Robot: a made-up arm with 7 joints.
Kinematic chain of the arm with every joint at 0, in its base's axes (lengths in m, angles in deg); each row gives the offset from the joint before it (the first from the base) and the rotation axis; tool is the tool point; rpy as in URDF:
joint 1: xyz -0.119 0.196 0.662 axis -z
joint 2: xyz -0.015 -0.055 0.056 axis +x
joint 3: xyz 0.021 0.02 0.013 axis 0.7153 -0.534 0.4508
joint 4: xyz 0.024 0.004 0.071 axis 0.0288 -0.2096 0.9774
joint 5: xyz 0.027 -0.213 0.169 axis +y
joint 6: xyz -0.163 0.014 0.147 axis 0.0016 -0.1 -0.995
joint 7: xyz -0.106 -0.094 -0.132 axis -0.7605 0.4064 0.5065
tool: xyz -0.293 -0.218 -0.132 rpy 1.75 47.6 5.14
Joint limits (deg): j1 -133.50..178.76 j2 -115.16..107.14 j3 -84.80..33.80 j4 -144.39..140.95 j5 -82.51..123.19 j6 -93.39..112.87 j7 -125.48..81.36
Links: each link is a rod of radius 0.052 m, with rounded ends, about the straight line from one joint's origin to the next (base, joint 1, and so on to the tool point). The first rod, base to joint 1, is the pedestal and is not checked.
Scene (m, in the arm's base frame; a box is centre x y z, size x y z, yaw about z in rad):
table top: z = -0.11
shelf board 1: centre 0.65 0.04 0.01 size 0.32 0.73 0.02 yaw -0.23
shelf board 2: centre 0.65 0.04 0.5 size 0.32 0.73 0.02 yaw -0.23
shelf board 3: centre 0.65 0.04 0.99 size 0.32 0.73 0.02 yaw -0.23
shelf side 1: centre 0.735 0.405 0.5 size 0.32 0.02 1 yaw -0.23
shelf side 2: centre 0.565 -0.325 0.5 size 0.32 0.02 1 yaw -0.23
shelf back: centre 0.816 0.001 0.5 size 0.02 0.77 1 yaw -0.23
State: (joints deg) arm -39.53 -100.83 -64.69 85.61 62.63 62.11 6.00
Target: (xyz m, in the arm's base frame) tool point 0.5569 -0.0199 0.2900
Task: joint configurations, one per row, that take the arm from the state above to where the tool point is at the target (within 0.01 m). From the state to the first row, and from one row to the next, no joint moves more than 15 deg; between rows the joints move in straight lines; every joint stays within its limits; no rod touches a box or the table.
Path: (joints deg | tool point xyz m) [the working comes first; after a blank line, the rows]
Joints at the target: 55.25 -112.27 -84.80 107.27 79.32 58.05 -0.45
Straight joint move there: touches shelf side 1.

1: -26.64 -103.70 -67.71 92.38 74.74 60.85 0.64 | -0.0887 0.9157 0.3789
2: -13.76 -106.56 -70.72 99.15 86.85 59.59 -4.72 | 0.1731 0.8214 0.2872
3: -0.87 -109.43 -73.74 105.92 98.97 58.32 -10.09 | 0.3666 0.6274 0.2086
4: 12.01 -112.29 -76.76 112.69 111.08 57.06 -15.45 | 0.4571 0.3764 0.1470
5: 24.90 -115.16 -79.78 119.46 123.19 55.80 -20.81 | 0.4340 0.1196 0.1044
6: 35.02 -114.20 -81.45 115.40 108.57 56.55 -14.02 | 0.4938 0.0764 0.1579
7: 45.13 -113.24 -83.13 111.33 93.94 57.30 -7.24 | 0.5351 0.0281 0.2212
8: 55.25 -112.27 -84.80 107.27 79.32 58.05 -0.45 | 0.5569 -0.0199 0.2900

